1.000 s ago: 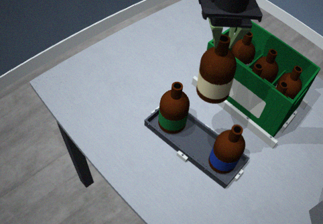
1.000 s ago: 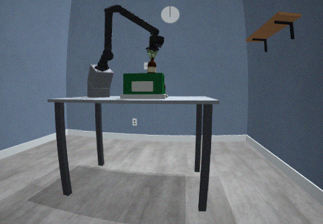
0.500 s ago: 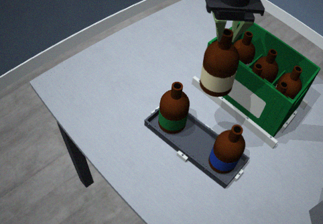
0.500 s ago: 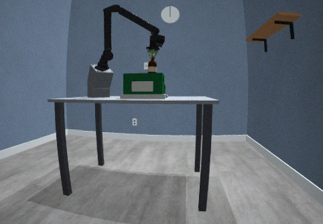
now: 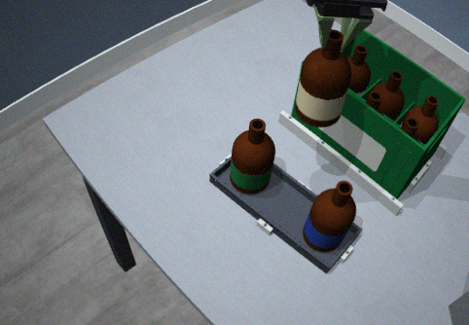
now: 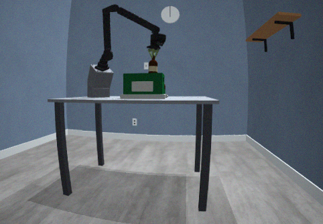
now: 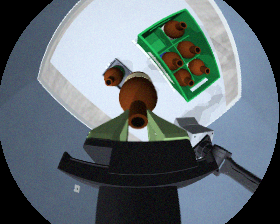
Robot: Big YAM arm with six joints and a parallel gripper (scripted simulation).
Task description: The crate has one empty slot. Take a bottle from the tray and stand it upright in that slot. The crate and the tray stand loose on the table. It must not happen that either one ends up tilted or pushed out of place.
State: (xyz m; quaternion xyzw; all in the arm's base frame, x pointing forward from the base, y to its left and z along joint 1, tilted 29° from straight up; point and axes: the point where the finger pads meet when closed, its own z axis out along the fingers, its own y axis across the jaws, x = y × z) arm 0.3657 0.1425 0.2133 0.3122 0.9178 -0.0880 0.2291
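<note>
My hand is 60 mm above the brown bottle. Round my hand: grey tray: 30 mm behind, 60 mm to the left, 320 mm below; then crate: 30 mm behind, 180 mm to the right, 250 mm below.
</note>
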